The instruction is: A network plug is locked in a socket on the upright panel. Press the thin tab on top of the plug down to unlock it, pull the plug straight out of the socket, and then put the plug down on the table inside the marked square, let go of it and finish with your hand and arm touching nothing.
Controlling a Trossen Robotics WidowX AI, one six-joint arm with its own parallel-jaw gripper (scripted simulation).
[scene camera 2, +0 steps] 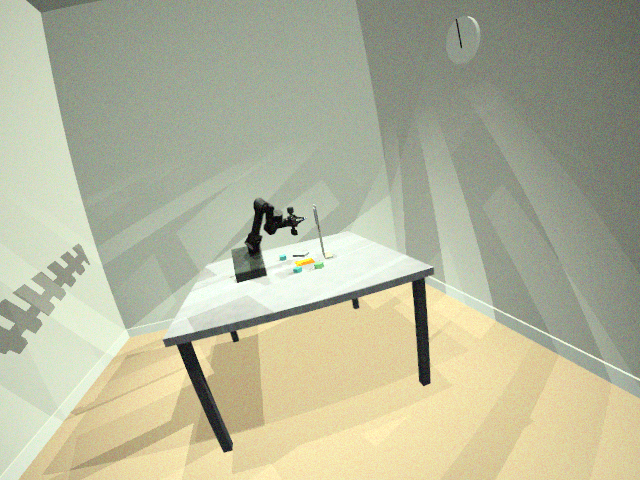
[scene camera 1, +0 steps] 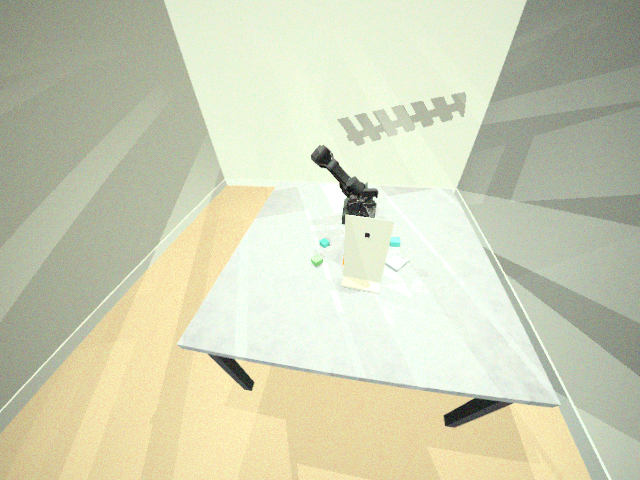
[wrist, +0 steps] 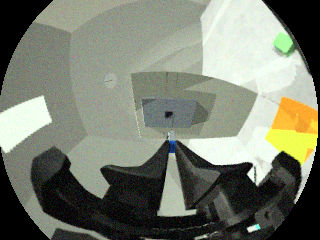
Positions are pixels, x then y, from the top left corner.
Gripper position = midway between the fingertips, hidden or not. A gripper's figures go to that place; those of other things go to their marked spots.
Labels:
My gripper (wrist: 171, 142) is 0.10 m from the lens. An upright panel (wrist: 193, 106): 0.16 m from the lens.

